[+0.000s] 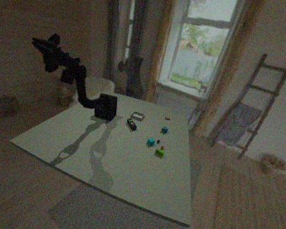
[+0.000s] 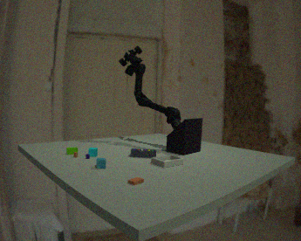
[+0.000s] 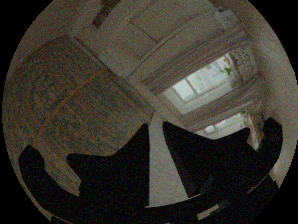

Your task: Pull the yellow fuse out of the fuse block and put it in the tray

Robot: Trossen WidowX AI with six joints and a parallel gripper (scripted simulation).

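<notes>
Now: the yellow fuse 32 cm ahead of my gripper tip, 56 cm to the left of it and 65 cm below it. Also, from my gripper tip: tray: 36 cm ahead, 72 cm to the left, 67 cm below.
</notes>
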